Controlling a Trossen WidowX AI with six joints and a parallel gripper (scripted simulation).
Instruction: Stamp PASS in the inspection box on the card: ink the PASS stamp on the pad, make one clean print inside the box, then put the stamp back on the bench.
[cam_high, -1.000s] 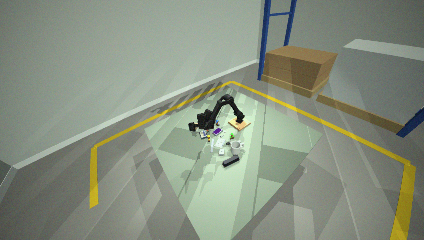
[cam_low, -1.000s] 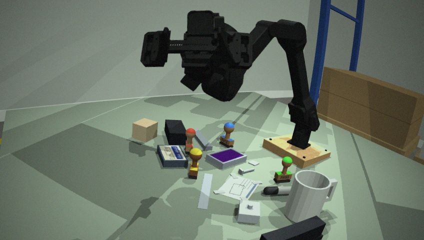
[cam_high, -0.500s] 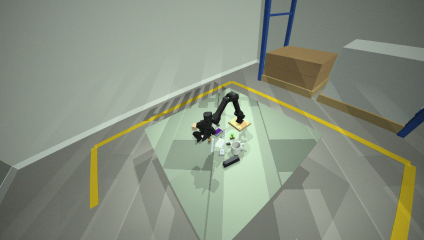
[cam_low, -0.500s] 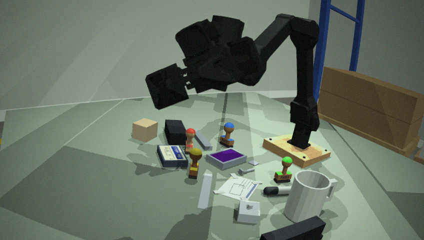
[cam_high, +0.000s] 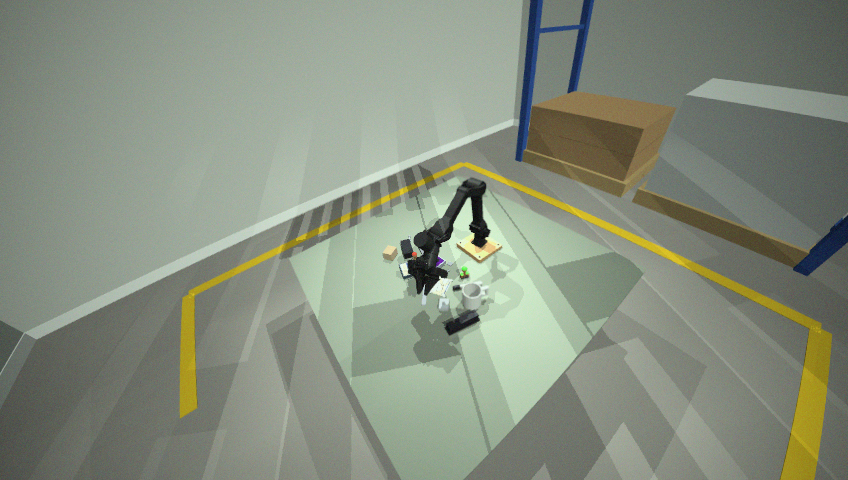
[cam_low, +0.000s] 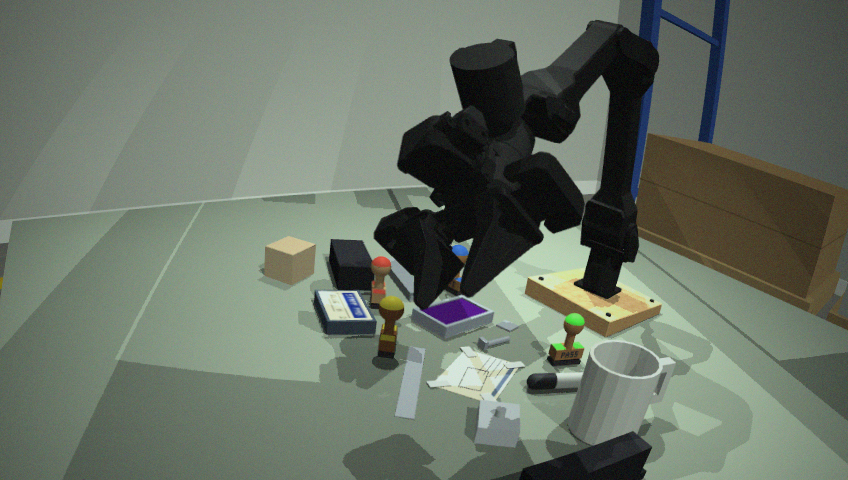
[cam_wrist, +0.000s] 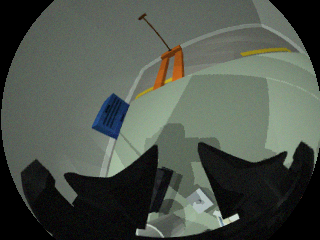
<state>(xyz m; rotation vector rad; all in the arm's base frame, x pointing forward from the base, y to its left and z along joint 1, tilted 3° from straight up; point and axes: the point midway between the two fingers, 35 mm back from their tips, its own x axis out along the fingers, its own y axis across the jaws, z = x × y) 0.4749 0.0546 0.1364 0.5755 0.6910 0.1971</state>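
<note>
The pass stamp is 28 cm behind my gripper tip, 14 cm below it and 1 cm to the right of it. Round my gripper tip: yellow-knobbed stamp: 16 cm to the right, 14 cm below, 13 cm behind; card: 17 cm behind, 16 cm below, 6 cm to the right; ruler: 16 cm below, 10 cm to the right, 10 cm behind.
</note>
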